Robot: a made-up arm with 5 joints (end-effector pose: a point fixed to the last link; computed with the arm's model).
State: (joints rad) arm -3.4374 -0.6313 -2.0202 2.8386 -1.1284
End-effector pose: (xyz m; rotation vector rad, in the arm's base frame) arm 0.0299 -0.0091 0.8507 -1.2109 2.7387 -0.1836
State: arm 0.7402 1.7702 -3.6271 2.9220 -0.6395
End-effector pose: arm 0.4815 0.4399 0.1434 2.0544 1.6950 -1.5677
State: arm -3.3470 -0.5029 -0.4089 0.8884 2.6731
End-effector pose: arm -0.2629 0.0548 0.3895 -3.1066 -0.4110 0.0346
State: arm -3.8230 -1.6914 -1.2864 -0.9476 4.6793
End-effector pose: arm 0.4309 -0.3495 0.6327 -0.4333 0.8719 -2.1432
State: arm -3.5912 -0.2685 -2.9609 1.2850 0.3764
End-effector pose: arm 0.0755 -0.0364 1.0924 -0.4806 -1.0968 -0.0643
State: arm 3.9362 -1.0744 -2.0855 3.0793 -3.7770
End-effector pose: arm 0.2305 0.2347 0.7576 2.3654 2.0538 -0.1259
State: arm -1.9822 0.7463 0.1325 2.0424 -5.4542
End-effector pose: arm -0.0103 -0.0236 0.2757 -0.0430 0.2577 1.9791
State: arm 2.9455 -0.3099 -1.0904 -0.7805 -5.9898
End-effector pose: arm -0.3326 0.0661 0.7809 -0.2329 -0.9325 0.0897
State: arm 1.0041 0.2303 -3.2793 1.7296 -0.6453
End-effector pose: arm 0.1236 0.1943 1.0180 -1.5769 -1.7060 -1.7730
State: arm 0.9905 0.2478 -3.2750 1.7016 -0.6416
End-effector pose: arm 0.1340 0.2044 1.0166 -1.5901 -1.6907 -1.7843
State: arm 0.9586 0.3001 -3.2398 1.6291 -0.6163
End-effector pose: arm 0.1700 0.2421 1.0073 -1.6503 -1.6570 -1.7712
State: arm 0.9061 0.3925 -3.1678 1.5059 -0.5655
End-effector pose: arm 0.2401 0.3064 0.9797 -1.7641 -1.5972 -1.7269
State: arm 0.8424 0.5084 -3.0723 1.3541 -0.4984
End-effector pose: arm 0.3352 0.3757 0.9258 -1.9083 -1.5131 -1.6588
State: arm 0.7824 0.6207 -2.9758 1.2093 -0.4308
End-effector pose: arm 0.4301 0.4275 0.8536 -2.0471 -1.4204 -1.5825
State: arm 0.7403 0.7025 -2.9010 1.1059 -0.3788
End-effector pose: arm 0.4984 0.4554 0.7885 -2.1489 -1.3459 -1.5166
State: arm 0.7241 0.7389 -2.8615 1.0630 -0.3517
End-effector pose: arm 0.5280 0.4669 0.7541 -2.1989 -1.3118 -1.4736
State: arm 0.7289 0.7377 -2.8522 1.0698 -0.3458
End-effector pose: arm 0.5272 0.4707 0.7507 -2.2073 -1.3152 -1.4521
